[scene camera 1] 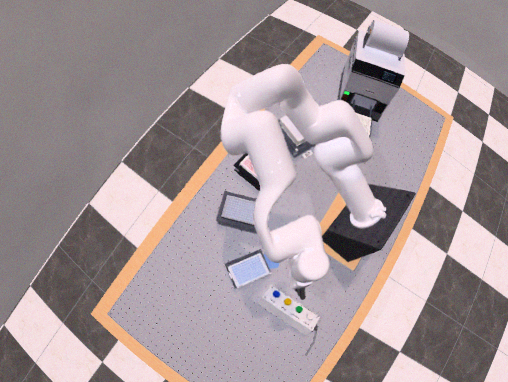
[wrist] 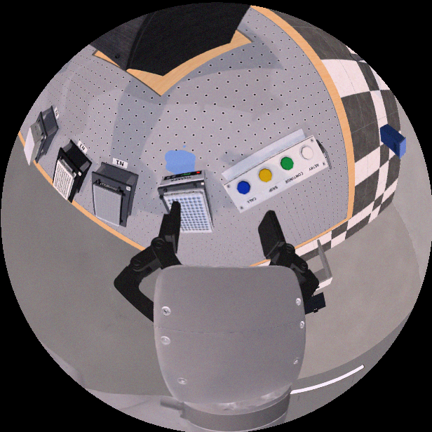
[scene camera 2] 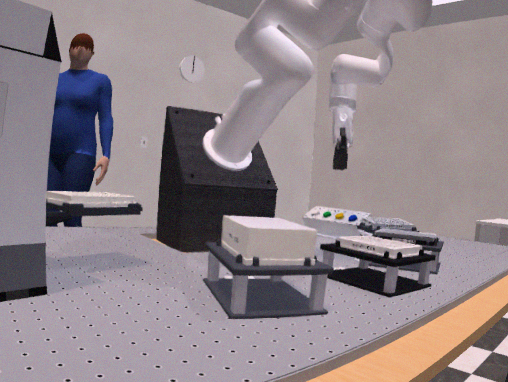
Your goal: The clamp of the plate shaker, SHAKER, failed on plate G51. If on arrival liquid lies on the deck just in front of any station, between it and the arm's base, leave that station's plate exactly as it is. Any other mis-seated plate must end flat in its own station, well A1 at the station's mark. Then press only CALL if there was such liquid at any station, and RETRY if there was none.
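Seen in the pictures: gripper, fingertip midpoint: (scene camera 2: 339,169); arm's base, link origin: (scene camera 1: 367,213) (scene camera 2: 226,150).
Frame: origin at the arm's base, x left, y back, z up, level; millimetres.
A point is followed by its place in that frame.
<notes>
My gripper (scene camera 1: 300,294) (scene camera 2: 341,167) {x 301, y -97, z -17 mm} (wrist: 223,215) is open and empty, raised above the deck near the button box (scene camera 1: 291,317) {x 422, y -3, z -134 mm} (scene camera 2: 318,218) {x 367, y 24, z -164 mm} (wrist: 234,196). The blue CALL button (scene camera 1: 276,294) {x 383, y -95, z -145 mm} (scene camera 2: 353,218) {x 377, y -102, z -150 mm} (wrist: 243,187) and the white RETRY button (scene camera 1: 309,316) {x 384, y 51, z -145 mm} (wrist: 306,152) are at opposite ends of its row. A blue-welled plate (scene camera 1: 249,270) {x 367, y -224, z -143 mm} (wrist: 195,212) sits on the SHAKER (wrist: 188,176) and looks slightly askew. A blue puddle (scene camera 1: 272,263) {x 291, y -172, z -215 mm} (wrist: 179,161) lies on the deck in front of SHAKER, on the arm base's side. A finger partly hides the plate in the wrist view.
Station N1 holds a plate (scene camera 1: 239,208) {x 203, y -388, z -147 mm} (wrist: 107,202). Beyond it, a black station holds a pink-welled plate (scene camera 1: 248,165) {x 45, y -464, z -148 mm} (wrist: 64,177), and another bears a tall white block (scene camera 1: 292,130) {x -173, y -405, z -115 mm} (scene camera 2: 270,237) {x -244, y -455, z -125 mm}. The black arm pedestal (scene camera 1: 370,220) {x 30, y 14, z 38 mm} (scene camera 2: 217,215) {x -52, y -60, z -147 mm} and a large instrument (scene camera 1: 375,75) {x -511, y -236, z 74 mm} (scene camera 2: 22,150) {x -505, y -339, z -49 mm} stand on the deck.
</notes>
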